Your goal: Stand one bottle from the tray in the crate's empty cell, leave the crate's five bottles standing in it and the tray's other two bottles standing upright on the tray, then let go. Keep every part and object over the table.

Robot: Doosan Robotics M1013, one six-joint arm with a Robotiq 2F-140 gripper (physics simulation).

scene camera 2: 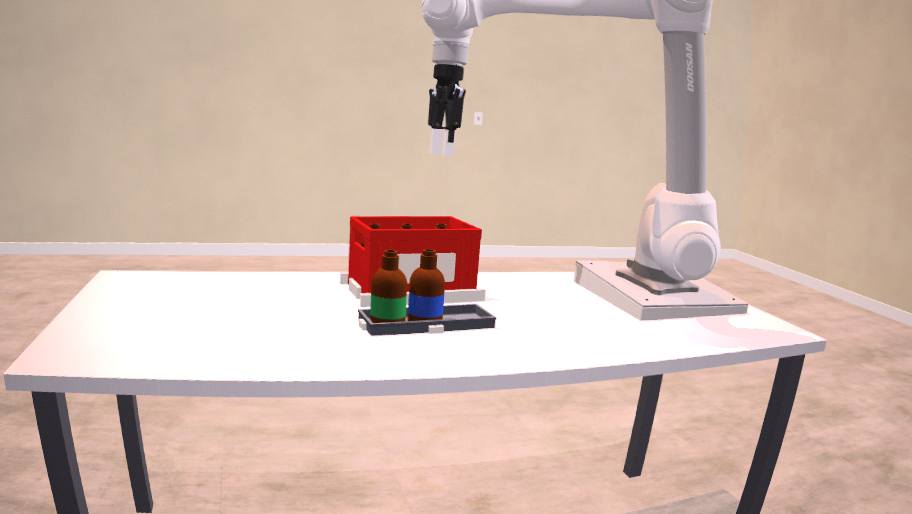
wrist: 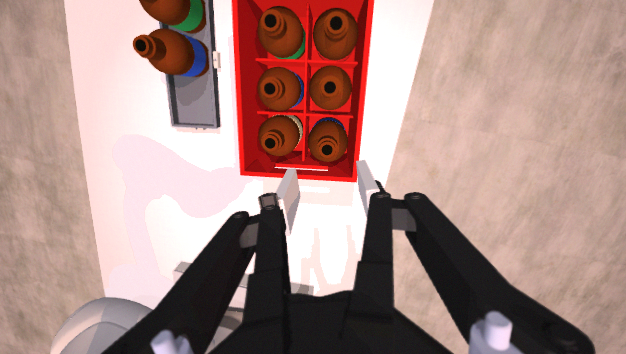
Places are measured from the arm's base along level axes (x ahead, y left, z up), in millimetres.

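Pixels of known places: gripper, fingertip midpoint: (scene camera 2: pixel 441 155) (wrist: pixel 327 179); arm's base at its link origin: (scene camera 2: pixel 657 283) (wrist: pixel 233 329).
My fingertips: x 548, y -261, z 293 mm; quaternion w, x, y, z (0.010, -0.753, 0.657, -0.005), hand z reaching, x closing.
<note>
Ahead of a thing's pixels: the offset from my fingertips to its middle. "pt": to the spot under its first point. Level surfaces: height alone.
The red crate @[dz -251, dx +80, dy +43 mm] (scene camera 2: pixel 469 271) (wrist: pixel 248 75) stands at the back of the table, and in the wrist view each of its cells holds an upright brown bottle. One blue-labelled bottle @[dz -254, dx -13, dy +3 mm] (wrist: pixel 326 137) stands in the corner cell nearest the gripper, on the right. The dark tray @[dz -326, dx +142, dy +286 mm] (scene camera 2: pixel 466 324) (wrist: pixel 192 102) holds a green-labelled bottle @[dz -256, dx +227, dy +278 mm] (scene camera 2: pixel 388 306) (wrist: pixel 172 10) and a blue-labelled bottle @[dz -256, dx +144, dy +283 mm] (scene camera 2: pixel 425 305) (wrist: pixel 195 56), both upright. My gripper (scene camera 2: pixel 442 143) (wrist: pixel 327 179) is partly open and empty, high above the crate and apart from every bottle.
Low pale blocks @[pt dz -322, dx -28, dy +153 mm] (scene camera 2: pixel 469 295) lie along the crate's base, and small ones @[pt dz -327, dx +148, dy +344 mm] (scene camera 2: pixel 435 328) touch the tray's edge. The arm's base plate (scene camera 2: pixel 689 306) is at the right of the white table @[dz -339 mm] (scene camera 2: pixel 223 338).
</note>
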